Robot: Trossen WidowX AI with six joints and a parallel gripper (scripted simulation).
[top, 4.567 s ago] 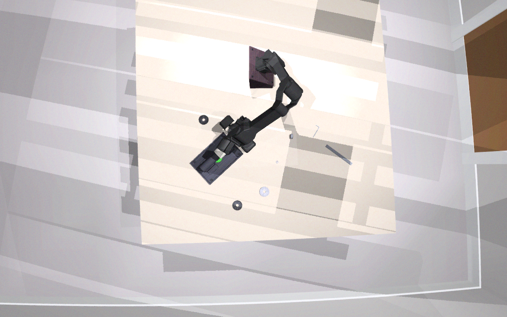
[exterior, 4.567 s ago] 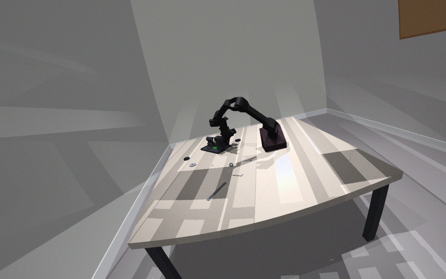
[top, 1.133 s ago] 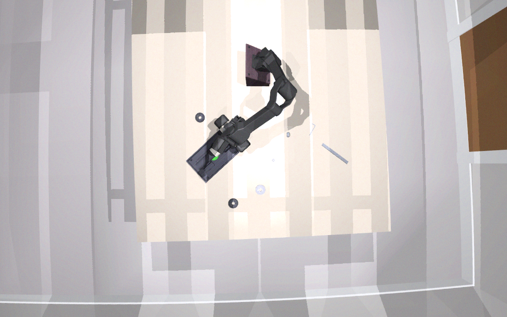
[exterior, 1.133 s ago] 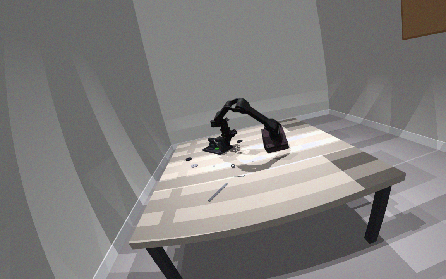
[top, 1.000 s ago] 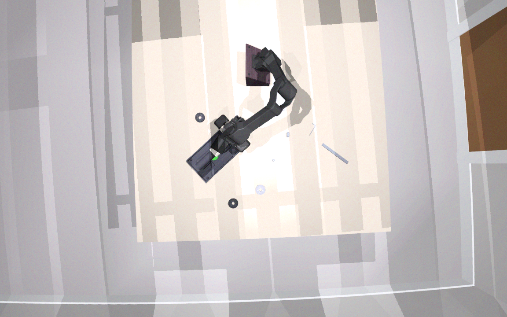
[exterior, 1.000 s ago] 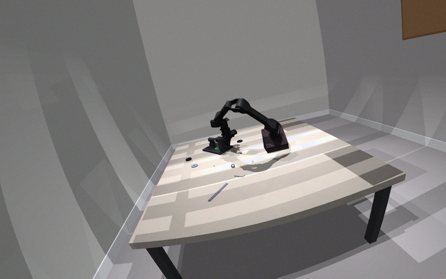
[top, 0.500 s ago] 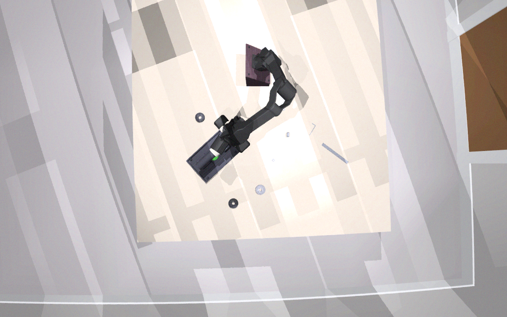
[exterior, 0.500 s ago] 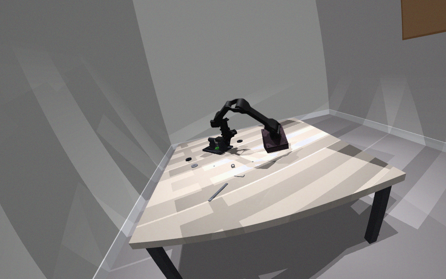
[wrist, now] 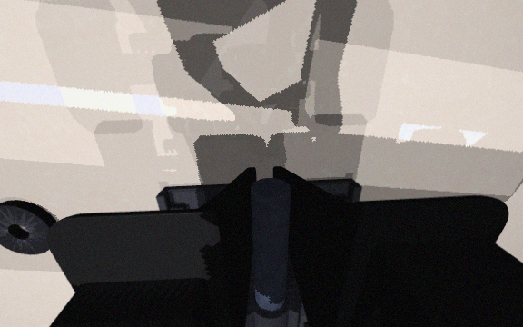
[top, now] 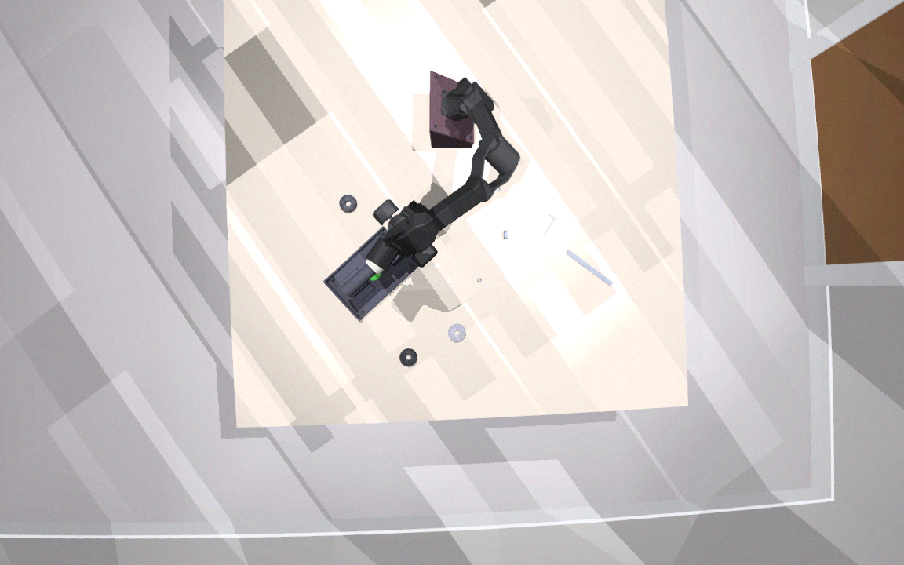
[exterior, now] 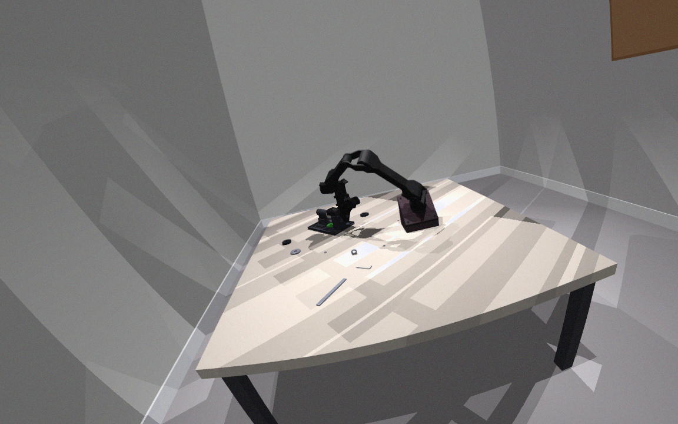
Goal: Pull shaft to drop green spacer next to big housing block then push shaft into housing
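Now: the grey shaft 50 mm to the right of my gripper tip, 50 mm ahead of it and 30 mm above it. The rest, counted from my gripper tip: green spacer (100 mm to the right, 100 mm ahead, 40 mm below); grey metal bar (510 mm to the left, 50 mm ahead, 40 mm below); white spacer (80 mm ahead, 70 mm to the right, 30 mm above).
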